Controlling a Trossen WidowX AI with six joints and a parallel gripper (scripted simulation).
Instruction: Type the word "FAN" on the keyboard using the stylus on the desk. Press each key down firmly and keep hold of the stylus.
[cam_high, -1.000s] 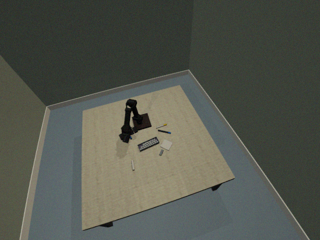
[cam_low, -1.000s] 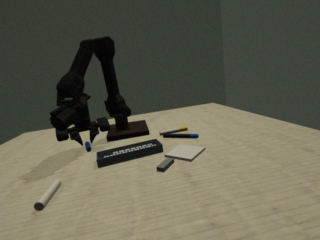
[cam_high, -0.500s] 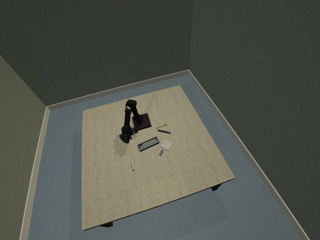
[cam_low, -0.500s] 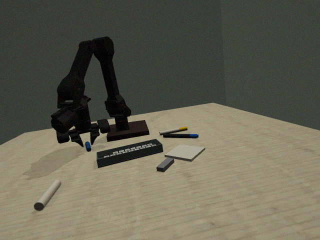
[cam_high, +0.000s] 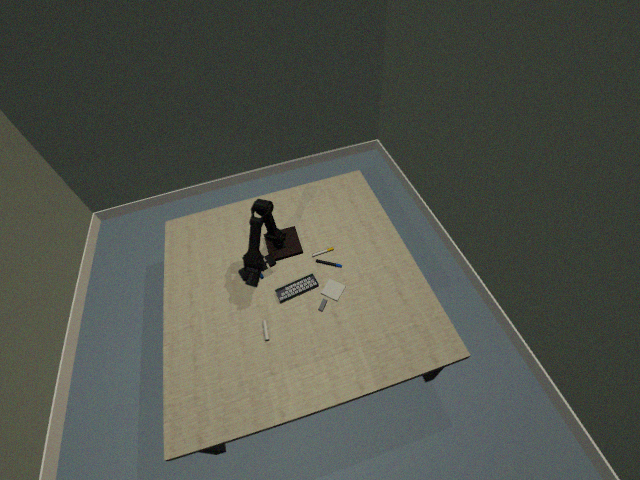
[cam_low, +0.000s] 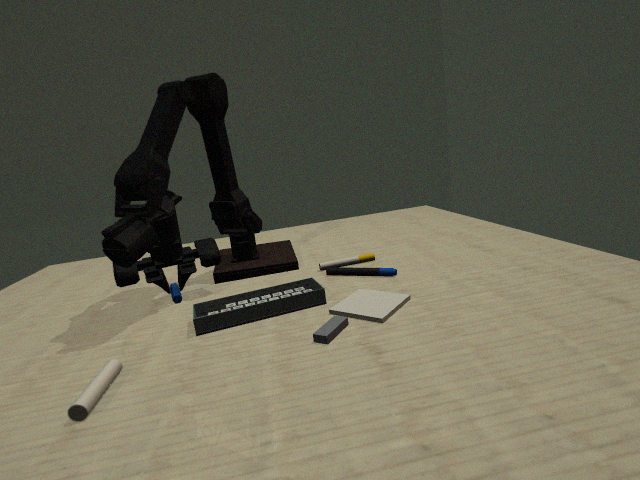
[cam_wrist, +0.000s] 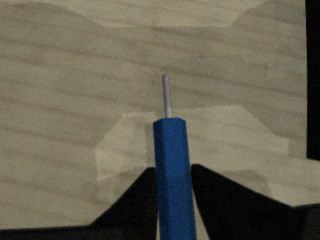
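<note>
Right now the white pad is 260 mm ahead of my gripper tip and 330 mm to the left of it. The rest, counted from my gripper tip: white cylinder 350 mm ahead, 40 mm to the right; then blue stylus 10 mm behind; then stylus tip 50 mm behind, 10 mm to the right.
</note>
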